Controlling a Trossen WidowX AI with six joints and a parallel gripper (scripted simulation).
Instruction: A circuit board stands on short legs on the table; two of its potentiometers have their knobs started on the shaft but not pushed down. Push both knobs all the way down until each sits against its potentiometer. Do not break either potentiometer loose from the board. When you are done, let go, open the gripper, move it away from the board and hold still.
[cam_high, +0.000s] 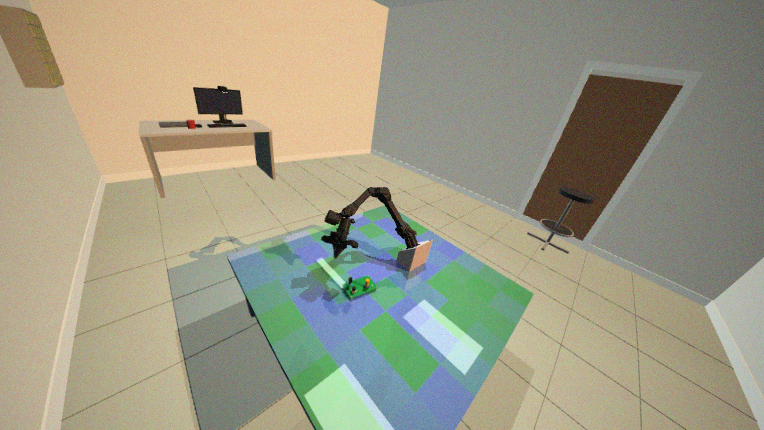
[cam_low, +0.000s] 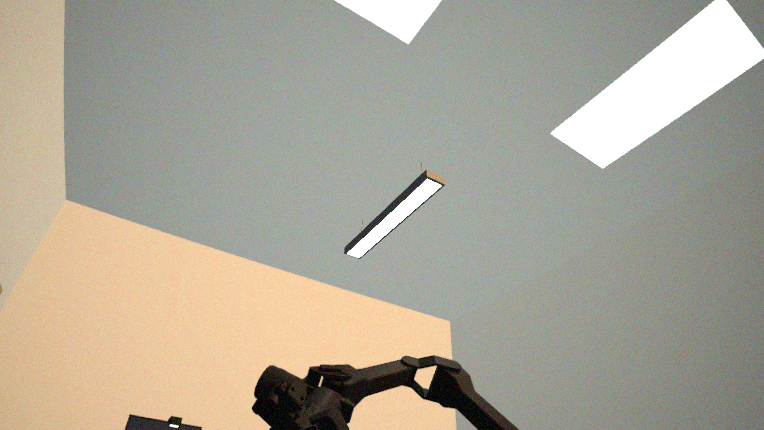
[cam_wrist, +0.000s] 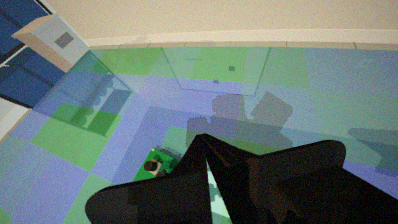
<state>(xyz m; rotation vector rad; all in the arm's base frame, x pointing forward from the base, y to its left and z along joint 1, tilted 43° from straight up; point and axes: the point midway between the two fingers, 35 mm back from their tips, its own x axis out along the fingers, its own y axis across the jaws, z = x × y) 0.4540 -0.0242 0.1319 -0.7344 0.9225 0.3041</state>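
Right now my gripper tip is 130 mm past the orange knob, 120 mm to the right of it and 120 mm above it.
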